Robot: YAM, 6 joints.
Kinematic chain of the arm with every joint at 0, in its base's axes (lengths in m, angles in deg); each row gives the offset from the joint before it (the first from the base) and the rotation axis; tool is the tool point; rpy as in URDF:
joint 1: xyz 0 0 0.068 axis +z
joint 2: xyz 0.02 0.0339 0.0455 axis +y
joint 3: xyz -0.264 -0.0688 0 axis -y
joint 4: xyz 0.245 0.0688 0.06 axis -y
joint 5: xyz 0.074 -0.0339 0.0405 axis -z
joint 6: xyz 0.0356 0 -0.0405 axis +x
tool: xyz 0 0 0 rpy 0 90 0
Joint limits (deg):
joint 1: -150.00..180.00
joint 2: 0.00..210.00
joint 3: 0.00..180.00
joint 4: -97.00..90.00
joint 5: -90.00..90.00
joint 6: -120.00..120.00
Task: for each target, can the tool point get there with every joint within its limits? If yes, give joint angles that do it. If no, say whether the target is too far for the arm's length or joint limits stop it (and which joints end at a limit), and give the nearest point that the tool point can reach.
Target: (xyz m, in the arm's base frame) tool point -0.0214 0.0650 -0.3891
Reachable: no: joint limits stop it (at a limit: joint 2) | nearest point -0.0283 0.0859 -0.3439 | short by 0.050 m
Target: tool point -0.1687 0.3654 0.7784
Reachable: no: too far | nearest point -0.1392 0.3015 0.6560 | short by 0.141 m
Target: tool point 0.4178 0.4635 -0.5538
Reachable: no: too far | nearest point 0.3056 0.3390 -0.3148 | short by 0.292 m
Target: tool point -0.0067 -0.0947 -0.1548
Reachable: yes | joints -108.77 177.87 49.66 -22.80 -42.79 58.38
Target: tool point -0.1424 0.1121 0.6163
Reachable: yes | joints 142.66 77.98 96.61 69.71 4.48 16.35
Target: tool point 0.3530 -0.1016 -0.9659
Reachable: no: too far | nearest point 0.2822 -0.0812 -0.3775 | short by 0.593 m
